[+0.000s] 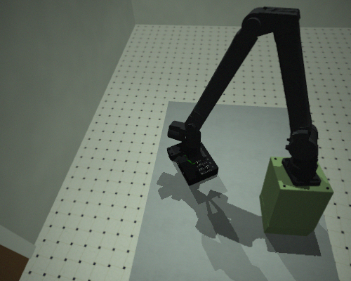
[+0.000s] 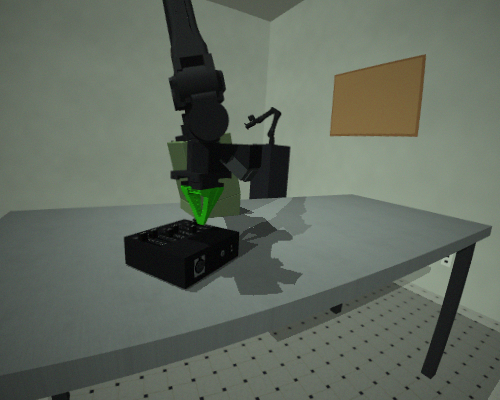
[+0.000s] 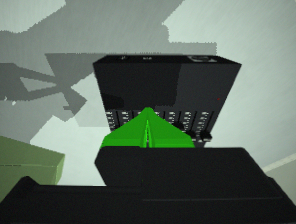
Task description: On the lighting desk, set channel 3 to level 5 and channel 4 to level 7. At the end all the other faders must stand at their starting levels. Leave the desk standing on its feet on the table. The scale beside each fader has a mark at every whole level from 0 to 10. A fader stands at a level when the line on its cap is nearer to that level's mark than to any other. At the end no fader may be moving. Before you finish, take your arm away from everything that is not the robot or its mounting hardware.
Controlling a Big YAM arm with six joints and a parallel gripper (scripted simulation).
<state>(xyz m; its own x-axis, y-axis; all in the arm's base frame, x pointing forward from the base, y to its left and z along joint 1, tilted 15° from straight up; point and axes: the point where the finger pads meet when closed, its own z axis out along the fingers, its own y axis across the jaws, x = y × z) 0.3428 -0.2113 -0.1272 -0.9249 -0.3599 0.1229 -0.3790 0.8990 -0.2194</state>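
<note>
Now: hand 20 mm past the channel 3 fader cap, 10 mm to the left of it and 20 mm above it. Round my hand: channel 4 fader cap (30 mm behind, 40 mm to the right, 20 mm below).
</note>
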